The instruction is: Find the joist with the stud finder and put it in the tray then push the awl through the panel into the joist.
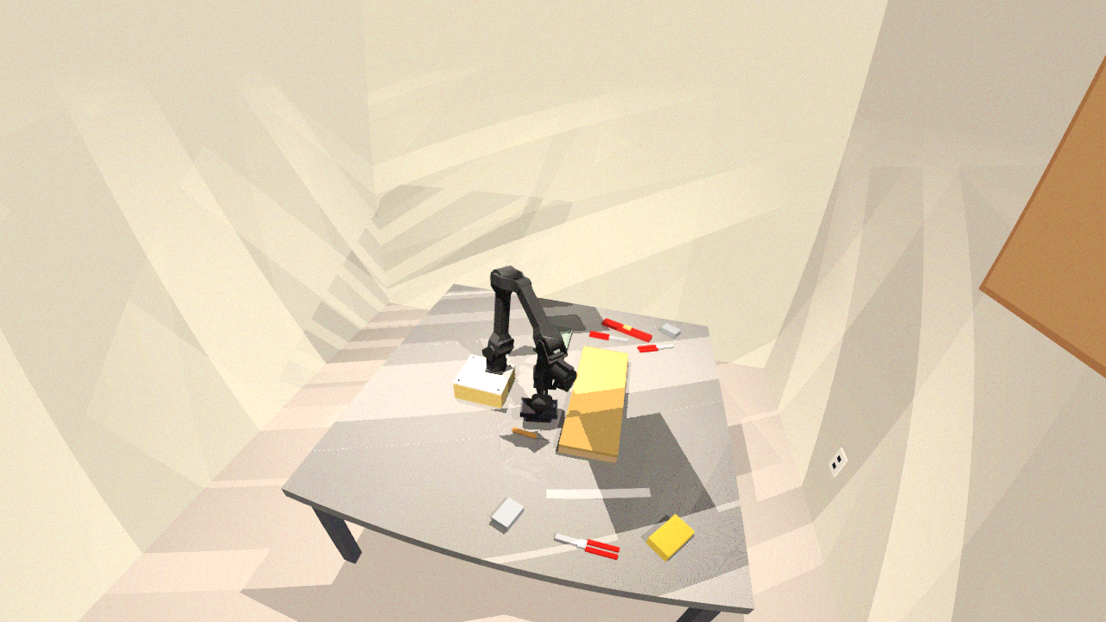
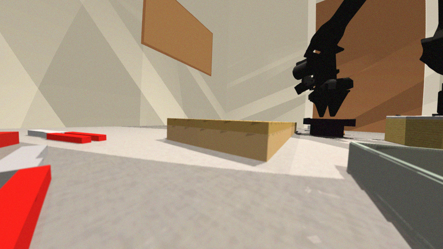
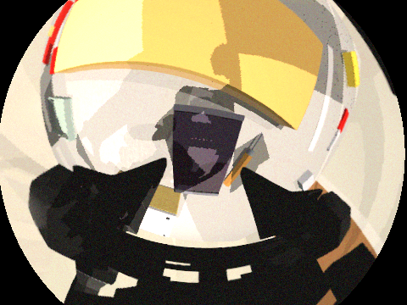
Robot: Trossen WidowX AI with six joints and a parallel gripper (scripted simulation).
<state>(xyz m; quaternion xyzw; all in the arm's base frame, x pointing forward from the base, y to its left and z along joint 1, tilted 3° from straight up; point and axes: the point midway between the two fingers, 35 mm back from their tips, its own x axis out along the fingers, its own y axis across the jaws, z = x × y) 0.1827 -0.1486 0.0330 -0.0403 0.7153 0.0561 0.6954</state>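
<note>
The stud finder is 50 mm below my gripper tip, 20 mm ahead of it and 10 mm to the left of it. From my gripper tip the other things lie so: white strip 260 mm to the right, 220 mm ahead, 60 mm below; pale green tray 450 mm to the left, 50 mm below; awl 80 mm to the right, 50 mm below.
</note>
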